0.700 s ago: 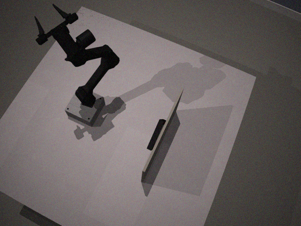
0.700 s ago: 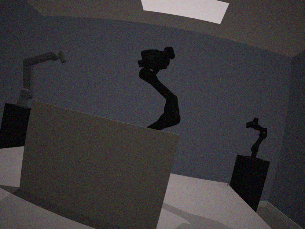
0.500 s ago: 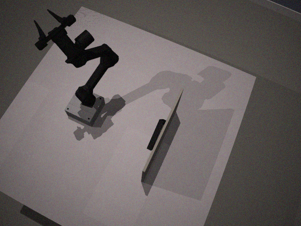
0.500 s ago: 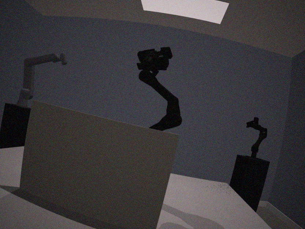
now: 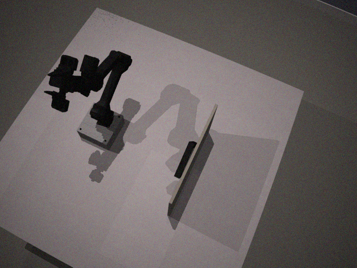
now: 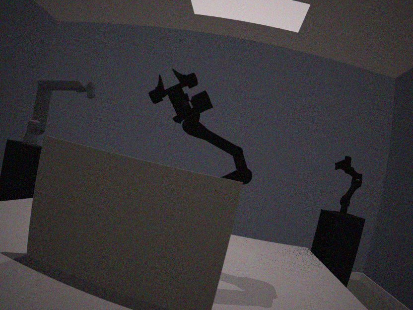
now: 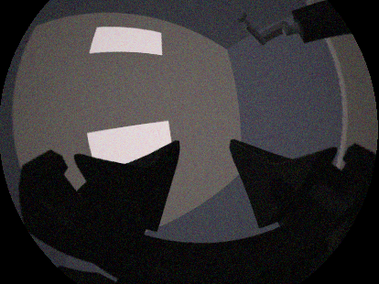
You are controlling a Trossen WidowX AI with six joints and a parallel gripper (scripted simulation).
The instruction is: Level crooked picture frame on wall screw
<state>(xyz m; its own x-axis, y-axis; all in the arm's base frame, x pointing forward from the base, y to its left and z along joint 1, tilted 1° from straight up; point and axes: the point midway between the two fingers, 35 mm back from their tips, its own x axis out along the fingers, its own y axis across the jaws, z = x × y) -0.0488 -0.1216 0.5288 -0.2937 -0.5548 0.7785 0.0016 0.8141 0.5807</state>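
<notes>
Now: the picture frame 490 mm below my gripper tip, 490 mm ahead of it and 60 mm to the left of it. Also, from my gripper tip: beige wall panel (500 mm ahead, 490 mm below, 60 mm to the left).
</notes>
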